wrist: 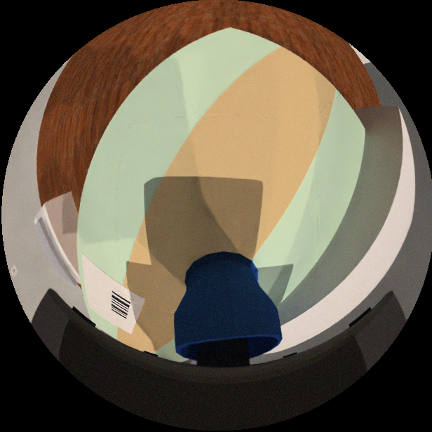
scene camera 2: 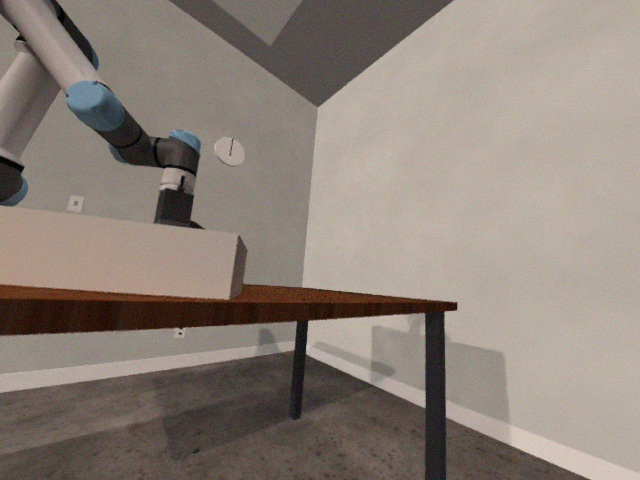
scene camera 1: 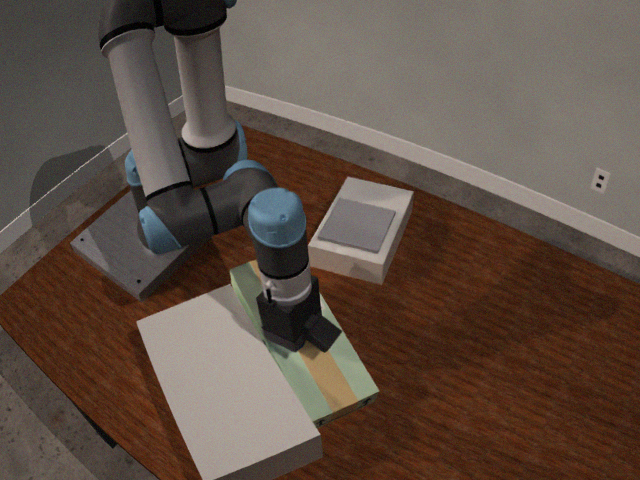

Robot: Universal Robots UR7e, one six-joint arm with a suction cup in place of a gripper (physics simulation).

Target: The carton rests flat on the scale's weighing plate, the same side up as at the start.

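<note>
The carton (scene camera 1: 328, 377) (wrist: 250, 130), green with an orange band, is tilted, its end towards the arm base raised and its other end lower. Whether the low end touches the table cannot be told. A barcode label (wrist: 119, 303) is on its top. My gripper (scene camera 1: 289, 335) (scene camera 2: 174, 206) (wrist: 222, 295) has its blue suction cup against the carton's top and holds it; the contact is hidden in scene camera 1. The scale (scene camera 1: 342, 268) (wrist: 55, 220), a white block, stands behind and to the right; its grey weighing plate (scene camera 1: 356, 224) is bare. The carton does not show in scene camera 2.
A large white box (scene camera 1: 222, 372) (scene camera 2: 118, 258) (wrist: 406, 200) stands close along the carton's left side, hiding it in scene camera 2. The grey base plate (scene camera 1: 116, 253) of the arm lies at the table's back left. A wall runs behind the wooden table (scene camera 1: 491, 335).
</note>
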